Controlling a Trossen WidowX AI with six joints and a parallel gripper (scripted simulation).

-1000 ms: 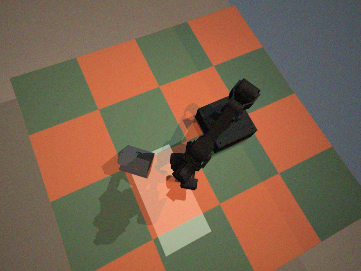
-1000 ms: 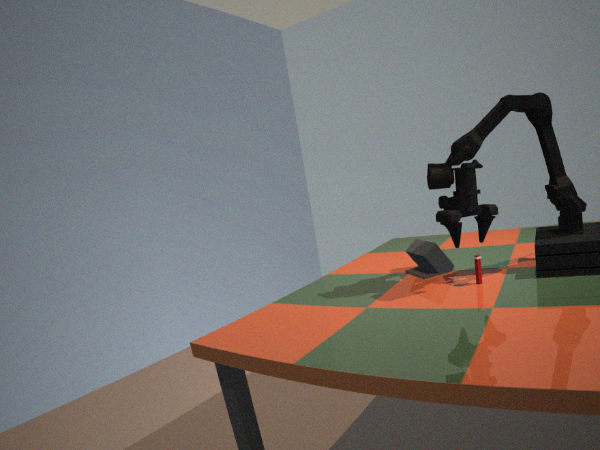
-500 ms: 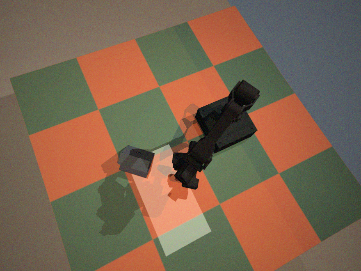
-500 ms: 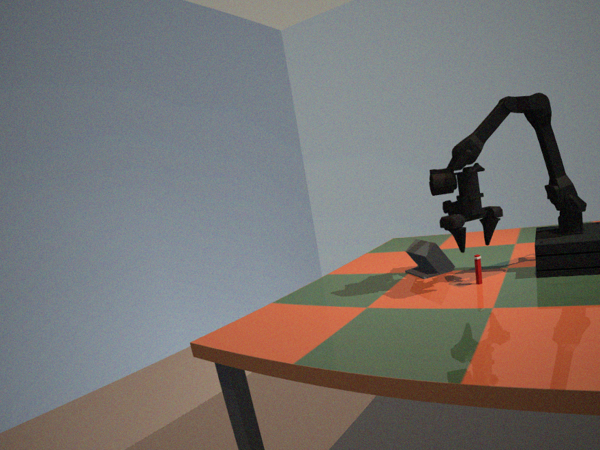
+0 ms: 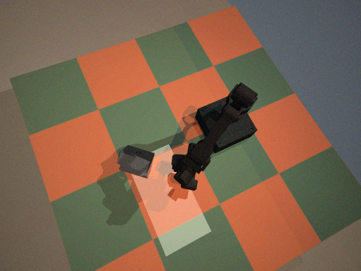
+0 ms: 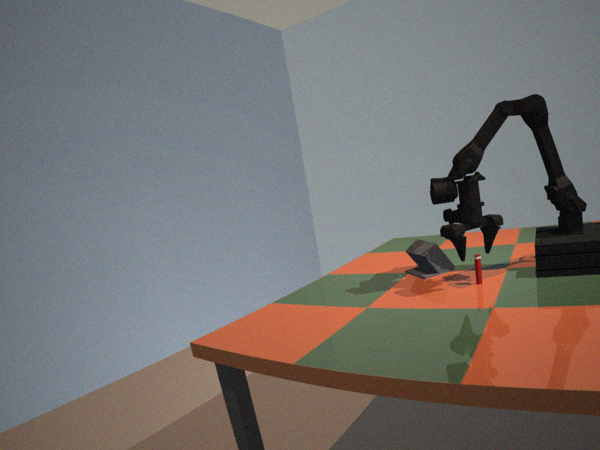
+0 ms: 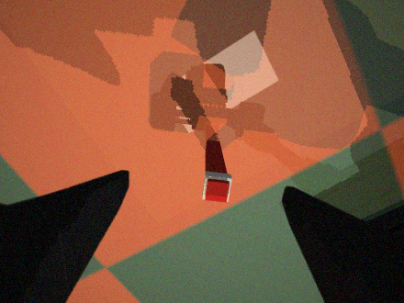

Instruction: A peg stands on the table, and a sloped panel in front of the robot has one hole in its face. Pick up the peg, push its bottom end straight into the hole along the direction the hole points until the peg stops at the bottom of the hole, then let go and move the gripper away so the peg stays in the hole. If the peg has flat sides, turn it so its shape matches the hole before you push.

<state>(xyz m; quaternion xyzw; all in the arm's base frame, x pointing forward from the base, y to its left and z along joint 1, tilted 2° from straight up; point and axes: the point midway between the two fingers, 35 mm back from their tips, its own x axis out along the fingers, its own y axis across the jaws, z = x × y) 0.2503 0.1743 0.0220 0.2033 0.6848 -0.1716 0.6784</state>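
The red square peg is 20 mm below my gripper tip. Also, from my gripper tip: grey sloped panel 200 mm ahead, 130 mm to the right, 40 mm below.
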